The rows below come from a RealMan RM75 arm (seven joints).
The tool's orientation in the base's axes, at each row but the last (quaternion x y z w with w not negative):
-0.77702, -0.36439, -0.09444, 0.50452
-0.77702, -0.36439, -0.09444, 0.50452
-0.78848, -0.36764, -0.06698, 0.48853
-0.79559, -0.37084, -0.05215, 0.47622
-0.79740, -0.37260, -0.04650, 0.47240
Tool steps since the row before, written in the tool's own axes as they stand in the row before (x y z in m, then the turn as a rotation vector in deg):
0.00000, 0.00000, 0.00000, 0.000, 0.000, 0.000
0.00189, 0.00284, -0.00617, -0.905, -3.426, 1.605
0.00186, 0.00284, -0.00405, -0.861, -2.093, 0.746
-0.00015, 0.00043, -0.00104, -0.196, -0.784, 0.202
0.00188, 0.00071, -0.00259, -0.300, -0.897, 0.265
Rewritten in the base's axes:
0.00000, 0.00000, 0.00000, 0.000, 0.000, 0.000
0.00460, -0.00501, 0.00186, -3.270, 1.715, 1.225
0.00420, -0.00308, 0.00090, -2.160, 0.697, 0.726
0.00045, -0.00103, 0.00019, -0.697, 0.268, 0.369
0.00252, -0.00120, 0.00171, -0.861, 0.291, 0.371

